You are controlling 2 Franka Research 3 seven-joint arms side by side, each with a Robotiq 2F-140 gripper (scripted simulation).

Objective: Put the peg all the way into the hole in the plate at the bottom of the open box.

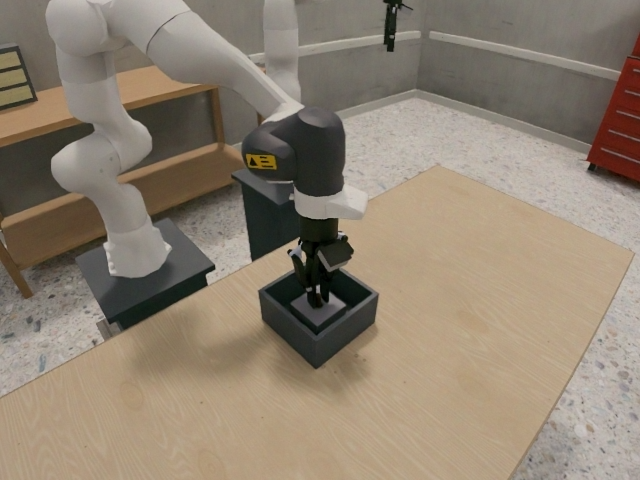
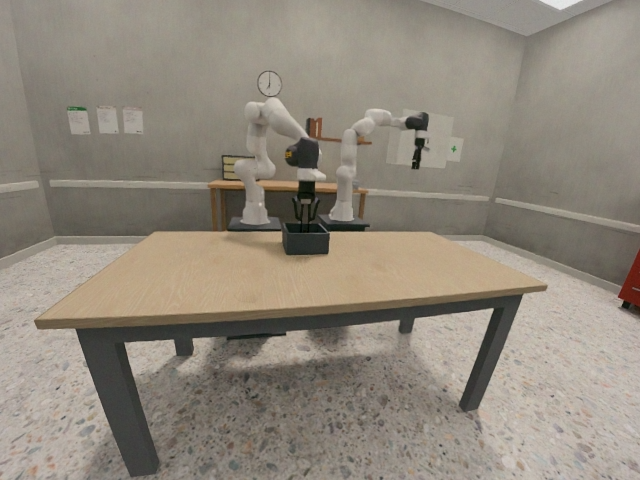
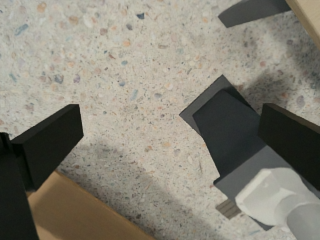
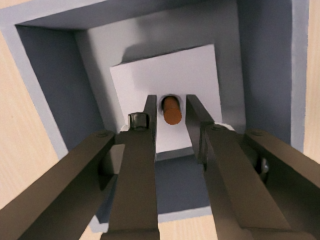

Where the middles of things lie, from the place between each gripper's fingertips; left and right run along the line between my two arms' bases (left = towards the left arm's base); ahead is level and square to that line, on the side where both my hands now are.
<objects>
Right now the grey plate [image 1: 316, 320] is 6 cm below my right hand [image 1: 318, 301]. The rest, counted from my right hand: dark grey box [image 1: 274, 298] 7 cm below.
Right now the grey plate is 1050 mm to the right of my left hand, 430 mm ahead of it and 370 mm below it. From my left hand the other things lie so: dark grey box 1050 mm to the right, 430 mm ahead, 390 mm below.
</objects>
